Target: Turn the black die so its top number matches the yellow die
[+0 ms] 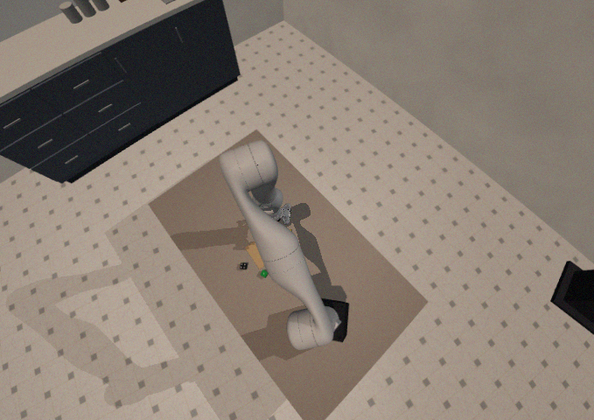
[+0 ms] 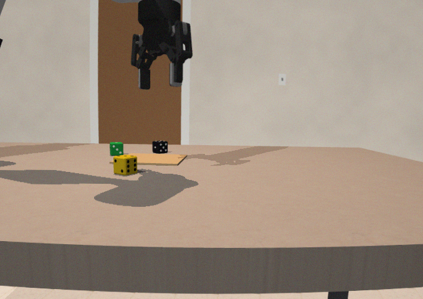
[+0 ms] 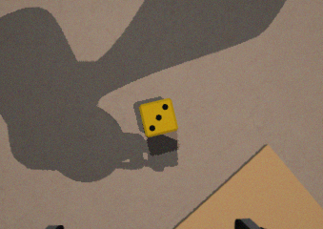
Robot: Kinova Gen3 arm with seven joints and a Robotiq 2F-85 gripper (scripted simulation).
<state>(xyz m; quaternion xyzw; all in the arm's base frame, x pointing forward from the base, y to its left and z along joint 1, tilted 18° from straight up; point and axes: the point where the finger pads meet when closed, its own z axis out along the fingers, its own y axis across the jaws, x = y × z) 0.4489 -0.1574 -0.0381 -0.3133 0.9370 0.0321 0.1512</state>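
The mat lies 20 mm behind my hand, 130 mm to the left of it and 150 mm below it. Also, from my hand: green die 110 mm behind, 210 mm to the left, 140 mm below; yellow die 60 mm behind, 30 mm to the right, 140 mm below; black die 250 mm to the left, 140 mm below.
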